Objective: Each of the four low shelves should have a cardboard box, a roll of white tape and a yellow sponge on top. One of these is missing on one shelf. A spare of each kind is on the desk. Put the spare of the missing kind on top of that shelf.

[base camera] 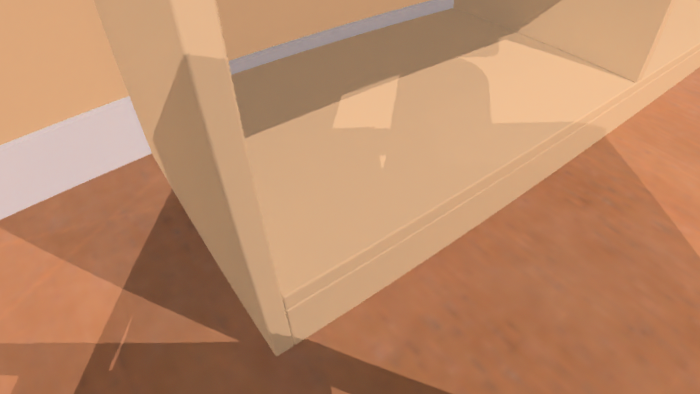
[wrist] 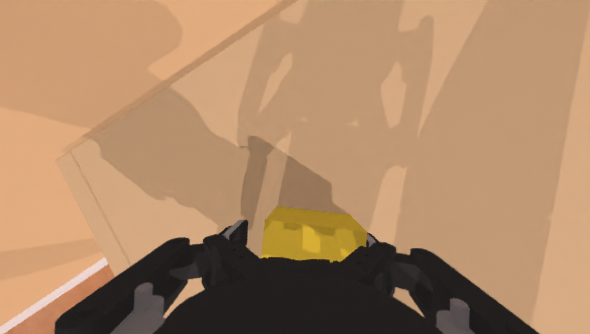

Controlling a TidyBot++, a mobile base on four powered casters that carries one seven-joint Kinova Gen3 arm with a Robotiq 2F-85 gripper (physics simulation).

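Frame: origin at the arm's base, x right, y ahead, z up, level; millimetres.
Where they show: gripper, fingertip midpoint: (wrist: 297,233).
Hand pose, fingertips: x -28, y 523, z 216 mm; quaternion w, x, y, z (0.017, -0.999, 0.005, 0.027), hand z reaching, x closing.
Observation:
After its pixels a point has its place.
A yellow sponge (wrist: 314,235) {x -17, y 537, z 258 mm} shows at the lower middle of the wrist view, over the top board of a low tan shelf (wrist: 500,150) {x 133, y 597, z 213 mm} (base camera: 237,200) {x -56, y 275, z -206 mm}. It appears to rest on that board, with dark shadow right beside it. My gripper (wrist: 297,233) {x -28, y 523, z 216 mm} is open around the sponge. A gap shows between the left finger and the sponge, and the right finger is close to its other side. The sponge's near part is hidden by the gripper body. The base camera shows the shelf's lower part; its top is out of that view. No cardboard box or white tape shows.
The shelf's back edge meets the tan wall (wrist: 40,175) {x -322, y 562, z 186 mm} at the upper left of the wrist view. A white baseboard (base camera: 65,160) {x -355, y 523, z -354 mm} (wrist: 55,298) {x -1120, y -16, z -374 mm} runs along the wall. Reddish-brown floor (base camera: 500,300) {x 154, y 317, z -396 mm} lies in front of the shelf. The gripper's shadow falls over the top board.

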